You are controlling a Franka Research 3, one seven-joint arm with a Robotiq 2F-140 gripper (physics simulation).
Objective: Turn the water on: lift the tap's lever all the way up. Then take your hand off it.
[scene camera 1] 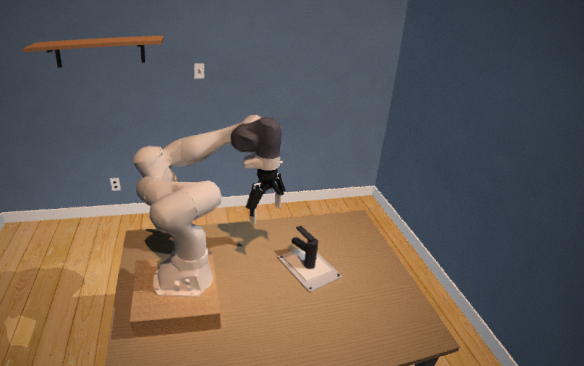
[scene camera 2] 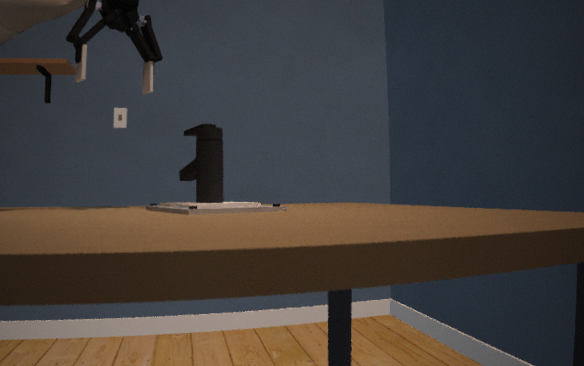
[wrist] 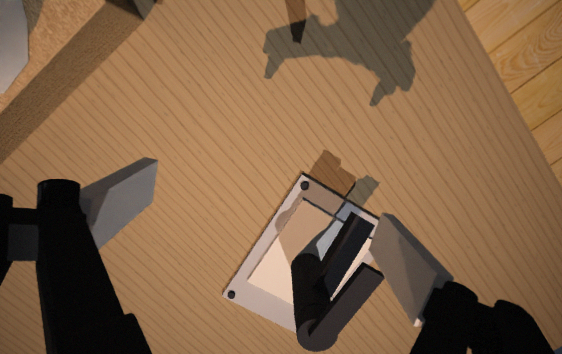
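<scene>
The black tap [scene camera 1: 310, 256] [scene camera 2: 209, 170] [wrist: 306, 285] stands upright on a light plate [scene camera 1: 320, 284] [scene camera 2: 225, 210] [wrist: 260, 301]. Its flat lever [scene camera 1: 306, 234] [scene camera 2: 196, 131] [wrist: 352, 300] sticks out from the top, above the spout [scene camera 1: 300, 244] [scene camera 2: 188, 171] [wrist: 350, 250], on the same side. The lever looks roughly level in the second scene view; its exact tilt is hard to tell. My gripper [scene camera 1: 265, 210] [scene camera 2: 114, 84] [wrist: 268, 207] is wide open and empty, pointing down. It hangs higher than the tap, off to the lever's side, and does not touch it.
The tap's plate lies on a brown wooden table [scene camera 1: 380, 310] [scene camera 2: 400, 225] [wrist: 175, 125]. The arm's base stands on a block [scene camera 1: 175, 320] [wrist: 65, 80] at the table's left. A wall shelf [scene camera 1: 95, 44] [scene camera 2: 35, 65] hangs behind. The gripper's shadow falls on the table.
</scene>
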